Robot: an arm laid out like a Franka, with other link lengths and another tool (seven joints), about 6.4 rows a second.
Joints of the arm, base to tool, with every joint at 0 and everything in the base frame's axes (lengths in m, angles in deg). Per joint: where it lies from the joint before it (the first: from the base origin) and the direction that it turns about. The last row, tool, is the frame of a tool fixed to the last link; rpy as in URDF.
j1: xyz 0 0 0.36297 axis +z
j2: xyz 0 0 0 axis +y
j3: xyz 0 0 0.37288 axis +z
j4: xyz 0.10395 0 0 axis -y
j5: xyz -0.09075 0 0.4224 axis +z
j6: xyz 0 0 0 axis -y
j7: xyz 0.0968 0 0 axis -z
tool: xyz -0.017 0.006 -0.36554 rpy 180 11.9 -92.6
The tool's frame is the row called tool.
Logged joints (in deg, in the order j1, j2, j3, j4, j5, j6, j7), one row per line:
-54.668, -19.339, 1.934, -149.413, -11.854, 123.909, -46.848
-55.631, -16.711, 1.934, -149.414, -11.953, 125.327, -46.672
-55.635, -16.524, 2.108, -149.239, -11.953, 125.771, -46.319
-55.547, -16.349, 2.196, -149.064, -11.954, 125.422, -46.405
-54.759, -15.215, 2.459, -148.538, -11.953, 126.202, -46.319
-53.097, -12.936, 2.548, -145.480, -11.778, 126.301, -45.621
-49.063, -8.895, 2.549, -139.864, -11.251, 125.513, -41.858
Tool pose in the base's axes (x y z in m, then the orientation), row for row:
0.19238, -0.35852, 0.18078, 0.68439, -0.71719, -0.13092, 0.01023
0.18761, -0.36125, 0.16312, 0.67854, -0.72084, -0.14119, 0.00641
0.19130, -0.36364, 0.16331, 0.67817, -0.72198, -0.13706, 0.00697
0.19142, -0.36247, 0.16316, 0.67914, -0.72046, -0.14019, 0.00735
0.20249, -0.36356, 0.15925, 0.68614, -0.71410, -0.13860, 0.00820
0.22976, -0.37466, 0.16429, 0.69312, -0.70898, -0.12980, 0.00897
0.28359, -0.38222, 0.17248, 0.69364, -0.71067, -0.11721, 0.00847
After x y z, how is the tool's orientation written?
As a quaternion, x y z w.
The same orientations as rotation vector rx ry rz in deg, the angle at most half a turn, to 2 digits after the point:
122.39, -128.26, -23.41
121.64, -129.22, -25.31
121.53, -129.38, -24.56
121.68, -129.08, -25.12
122.86, -127.87, -24.82
124.05, -126.89, -23.23
124.19, -127.24, -20.98

